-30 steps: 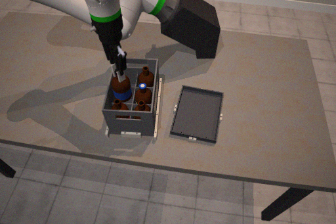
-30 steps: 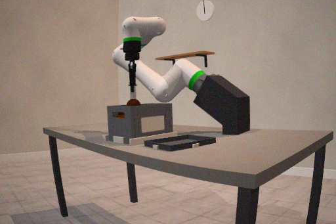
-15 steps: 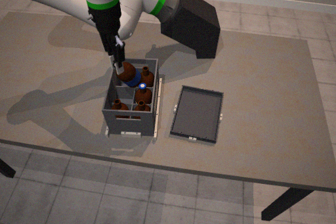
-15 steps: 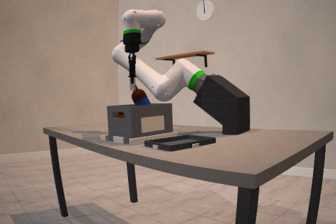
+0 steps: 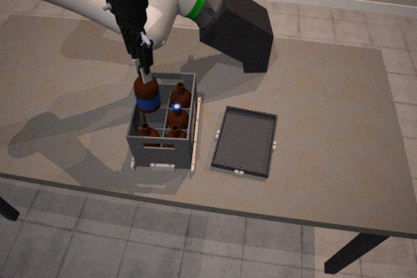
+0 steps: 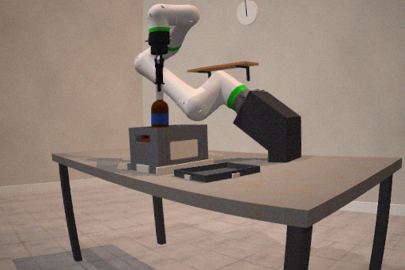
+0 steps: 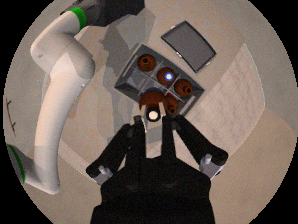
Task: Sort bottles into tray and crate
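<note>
Right now my hand is 8 cm above the white-capped bottle. Also, from my hand: open bottle (23 cm below, 10 cm behind, 8 cm to the left); then grey crate (23 cm below, 4 cm to the left); then dark tray (32 cm to the left, 30 cm below, 1 cm behind).
</note>
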